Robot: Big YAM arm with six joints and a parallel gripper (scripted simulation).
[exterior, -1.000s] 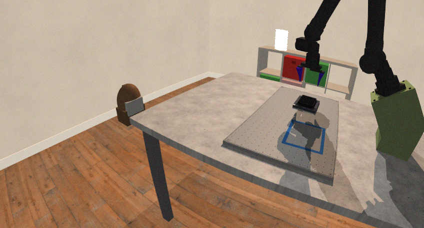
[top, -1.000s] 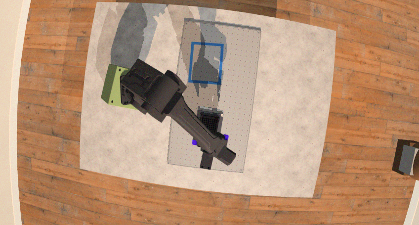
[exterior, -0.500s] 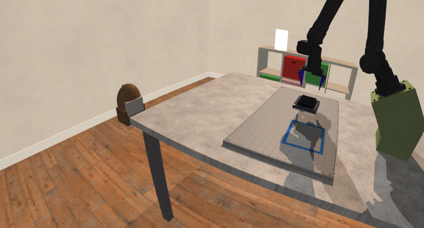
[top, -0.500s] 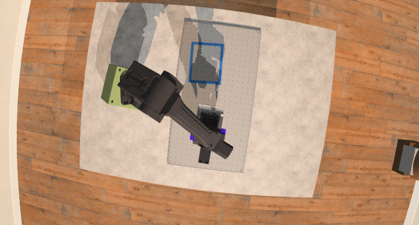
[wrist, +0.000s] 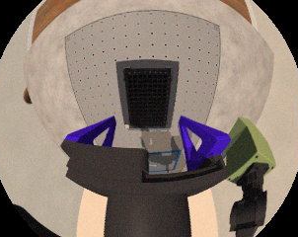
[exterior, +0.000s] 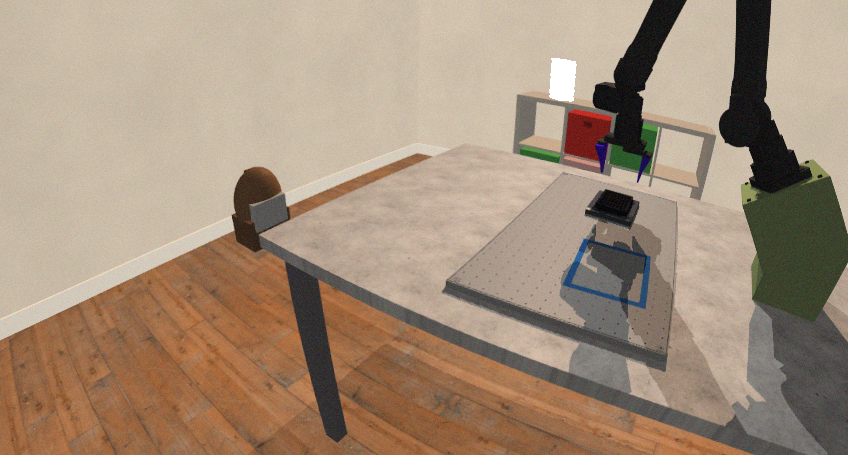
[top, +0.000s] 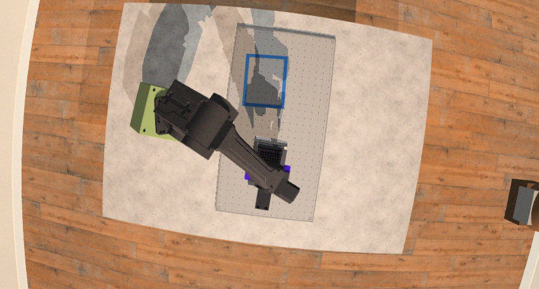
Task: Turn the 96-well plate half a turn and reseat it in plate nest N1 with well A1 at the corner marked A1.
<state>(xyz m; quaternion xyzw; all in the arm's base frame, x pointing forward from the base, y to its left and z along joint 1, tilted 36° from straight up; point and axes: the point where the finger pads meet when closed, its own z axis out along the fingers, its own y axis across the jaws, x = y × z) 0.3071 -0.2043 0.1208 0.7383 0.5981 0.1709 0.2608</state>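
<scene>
Now: hand 8 cm above the black 96-well plate. Also, from my hand: grey plate nest N1: 9 cm below.
</scene>
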